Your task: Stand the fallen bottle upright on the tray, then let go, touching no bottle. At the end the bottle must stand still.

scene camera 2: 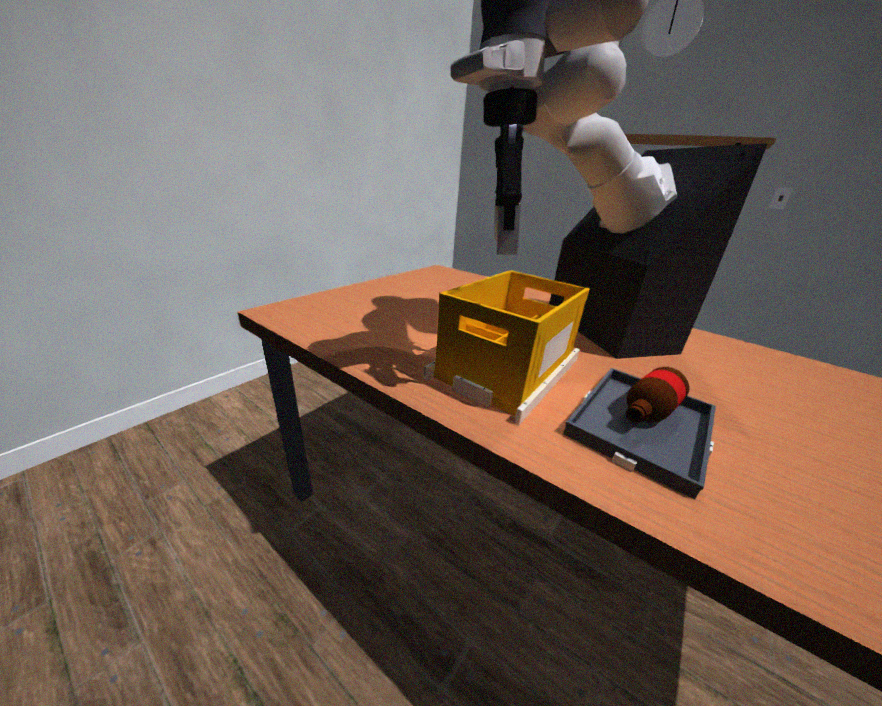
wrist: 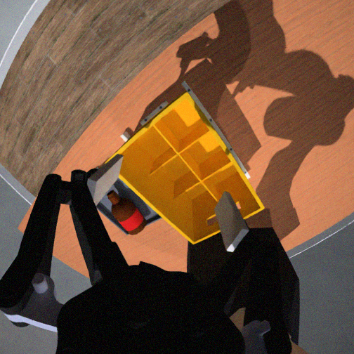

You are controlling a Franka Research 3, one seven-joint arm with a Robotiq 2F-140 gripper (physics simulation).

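A brown bottle with a red label [scene camera 2: 659, 393] [wrist: 127, 214] lies on its side in the dark grey tray [scene camera 2: 634, 456]. In the scene view its neck points toward the table's front edge and its base end is at the tray's back rim. In the wrist view the tray [wrist: 151, 220] is partly hidden by the crate and a finger. My gripper [scene camera 2: 506, 239] [wrist: 171, 184] is open and empty, with its fingers pointing down. It hangs above the yellow crate, well above and to the left of the bottle in the scene view.
A yellow crate with dividers [scene camera 2: 481, 360] [wrist: 150, 192] stands beside the tray, between low white and grey strips on the wooden table [scene camera 2: 794, 471] [wrist: 295, 175]. The black robot base [scene camera 2: 654, 272] stands behind the crate and tray. The arm's shadow falls on the table.
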